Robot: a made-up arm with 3 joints. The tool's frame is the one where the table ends.
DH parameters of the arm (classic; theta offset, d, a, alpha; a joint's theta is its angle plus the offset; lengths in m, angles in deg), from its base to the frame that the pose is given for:
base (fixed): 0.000 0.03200 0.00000 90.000
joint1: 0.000 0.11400 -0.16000 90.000
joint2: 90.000 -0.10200 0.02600 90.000
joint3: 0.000 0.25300 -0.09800 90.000
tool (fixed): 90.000 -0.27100 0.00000 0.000
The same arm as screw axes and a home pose.
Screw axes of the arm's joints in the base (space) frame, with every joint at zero. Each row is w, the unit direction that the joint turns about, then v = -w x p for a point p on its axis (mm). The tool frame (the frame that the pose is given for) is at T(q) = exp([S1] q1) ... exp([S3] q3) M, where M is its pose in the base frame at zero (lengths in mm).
S1: w 0 -1 0 v 32 0 0
S2: w 0 0 -1 v 114 -160 0
S3: w 1 0 0 v 0 134 140
M =
1 0 0 93
0 1 0 -42
0 0 1 -137
0 0 0 1

